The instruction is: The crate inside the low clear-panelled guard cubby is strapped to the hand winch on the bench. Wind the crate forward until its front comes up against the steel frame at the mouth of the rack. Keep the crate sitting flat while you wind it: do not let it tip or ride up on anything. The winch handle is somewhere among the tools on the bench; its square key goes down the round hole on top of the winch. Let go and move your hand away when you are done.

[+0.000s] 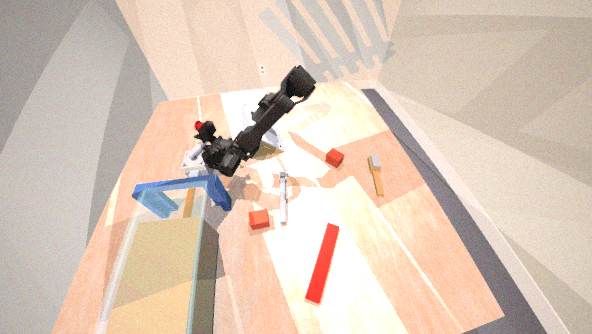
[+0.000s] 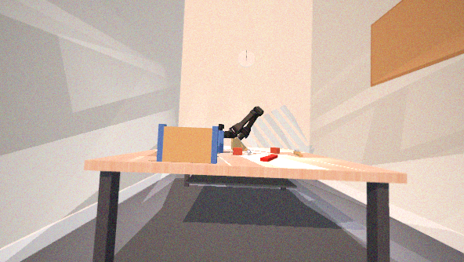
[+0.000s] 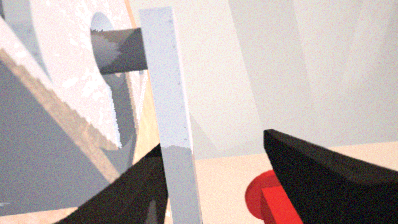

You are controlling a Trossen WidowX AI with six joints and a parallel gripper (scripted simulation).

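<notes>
The grey crank arm is 2 cm to the left of my gripper tip and 1 cm below it. From my gripper tip the other things lie so: blue steel frame 20 cm ahead, 3 cm to the right, 2 cm below; grey winch 10 cm below, 3 cm to the right, 3 cm ahead; red grip 4 cm to the left, 3 cm behind, 2 cm above.
</notes>
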